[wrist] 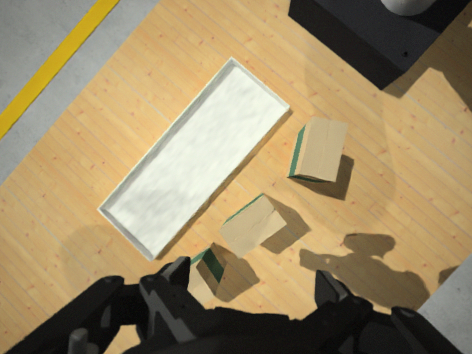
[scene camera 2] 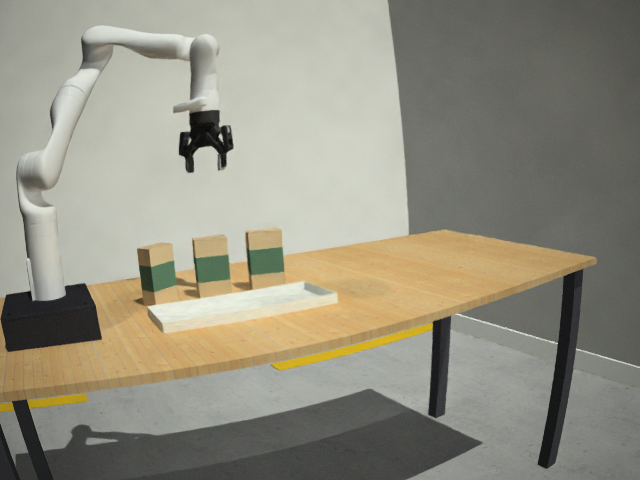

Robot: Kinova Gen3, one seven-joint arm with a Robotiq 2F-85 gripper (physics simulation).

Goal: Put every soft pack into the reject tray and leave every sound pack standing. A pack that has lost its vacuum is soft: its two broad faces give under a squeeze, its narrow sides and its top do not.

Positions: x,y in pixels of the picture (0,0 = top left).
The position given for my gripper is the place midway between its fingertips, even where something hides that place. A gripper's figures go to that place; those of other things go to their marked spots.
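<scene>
My gripper [wrist: 251,277], 17 cm from the lens. White reject tray [wrist: 230,116], 47 cm from the lens.
</scene>
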